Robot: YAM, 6 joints.
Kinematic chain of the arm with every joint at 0, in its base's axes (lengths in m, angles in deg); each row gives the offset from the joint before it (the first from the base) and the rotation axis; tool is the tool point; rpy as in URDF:
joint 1: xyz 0 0 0.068 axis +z
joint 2: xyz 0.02 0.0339 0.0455 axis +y
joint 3: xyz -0.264 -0.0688 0 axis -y
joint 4: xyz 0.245 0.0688 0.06 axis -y
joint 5: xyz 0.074 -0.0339 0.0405 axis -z
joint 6: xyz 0.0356 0 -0.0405 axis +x
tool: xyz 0 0 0 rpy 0 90 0
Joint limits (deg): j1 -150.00..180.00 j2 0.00..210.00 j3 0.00..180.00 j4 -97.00..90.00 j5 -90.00..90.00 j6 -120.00..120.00
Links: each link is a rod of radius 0.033 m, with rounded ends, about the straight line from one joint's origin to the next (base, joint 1, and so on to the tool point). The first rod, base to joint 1, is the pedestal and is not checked.
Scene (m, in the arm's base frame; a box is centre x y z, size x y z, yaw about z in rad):
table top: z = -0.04
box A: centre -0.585 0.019 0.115 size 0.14 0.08 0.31 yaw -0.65
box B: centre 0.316 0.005 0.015 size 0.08 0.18 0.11 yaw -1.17
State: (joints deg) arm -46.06 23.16 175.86 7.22 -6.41 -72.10
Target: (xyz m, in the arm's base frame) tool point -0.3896 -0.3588 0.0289
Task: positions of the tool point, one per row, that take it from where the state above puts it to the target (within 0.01 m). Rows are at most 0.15 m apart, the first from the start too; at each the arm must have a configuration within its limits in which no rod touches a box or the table.
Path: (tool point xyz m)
1: -0.4644 0.3007 0.3584
2: -0.5015 0.1767 0.4011
3: -0.5038 0.0520 0.4417
4: -0.4734 -0.0633 0.4797
5: -0.4155 -0.1604 0.5148
6: -0.3376 -0.2327 0.5468
7: -0.3949 -0.2943 0.4271
8: -0.4214 -0.3377 0.2940
9: -0.4184 -0.3595 0.1578
10: -0.3896 -0.3588 0.0289

